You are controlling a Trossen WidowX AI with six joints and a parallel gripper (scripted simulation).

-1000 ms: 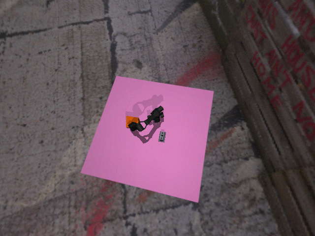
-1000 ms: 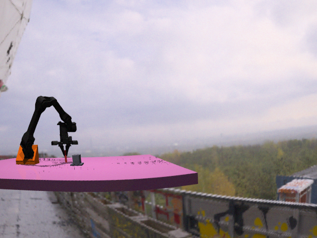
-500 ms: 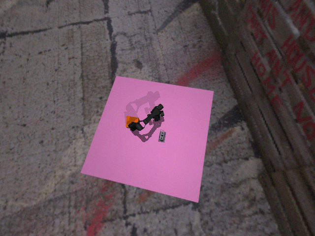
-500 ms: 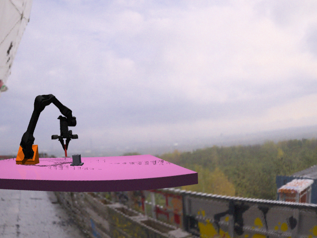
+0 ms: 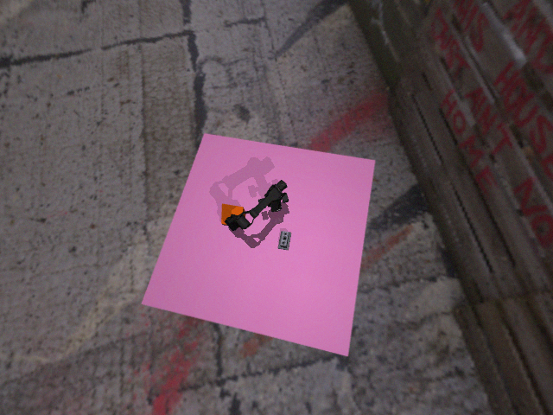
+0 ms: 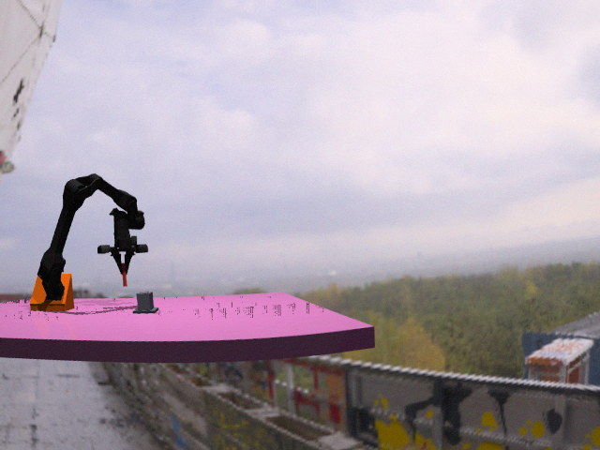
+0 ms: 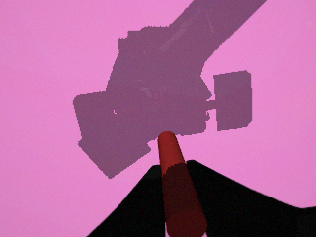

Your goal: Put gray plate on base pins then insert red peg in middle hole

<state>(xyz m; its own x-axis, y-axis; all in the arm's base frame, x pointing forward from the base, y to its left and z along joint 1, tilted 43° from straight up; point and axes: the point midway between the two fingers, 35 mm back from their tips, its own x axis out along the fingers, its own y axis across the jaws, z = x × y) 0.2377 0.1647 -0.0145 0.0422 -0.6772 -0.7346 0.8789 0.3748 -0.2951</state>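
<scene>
Now: gripper tip 11 cm short of the gray plate, 19 cm to the left of it and 7 cm above it. Also, from my gripper tip: pin base 11 cm ahead, 19 cm to the right, 10 cm below; then red peg right at my gripper tip.
</scene>
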